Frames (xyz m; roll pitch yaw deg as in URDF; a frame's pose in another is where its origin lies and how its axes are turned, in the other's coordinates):
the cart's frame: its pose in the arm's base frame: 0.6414 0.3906 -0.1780 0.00 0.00 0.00
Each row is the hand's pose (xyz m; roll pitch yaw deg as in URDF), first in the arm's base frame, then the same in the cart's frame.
Working: the arm's base frame: its pose in the cart's frame: -0.6414 -0.3906 0.1780 0.00 0.00 0.00

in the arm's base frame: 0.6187 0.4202 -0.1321 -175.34 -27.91 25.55
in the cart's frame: -0.0227 0.0296 0.0459 -175.34 -27.91 25.55
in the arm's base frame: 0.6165 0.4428 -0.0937 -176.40 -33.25 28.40
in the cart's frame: -0.0249 0.0522 0.0843 -176.40 -33.25 28.40
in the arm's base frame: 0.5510 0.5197 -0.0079 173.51 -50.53 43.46
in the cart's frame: -0.0904 0.1291 0.1701 173.51 -50.53 43.46
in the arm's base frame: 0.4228 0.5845 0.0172 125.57 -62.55 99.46
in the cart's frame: -0.2186 0.1939 0.1952 125.57 -62.55 99.46
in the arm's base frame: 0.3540 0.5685 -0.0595 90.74 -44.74 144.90
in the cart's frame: -0.2874 0.1779 0.1185 90.74 -44.74 144.90
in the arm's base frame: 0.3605 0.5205 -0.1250 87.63 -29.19 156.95
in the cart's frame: -0.2809 0.1299 0.0530 87.63 -29.19 156.95
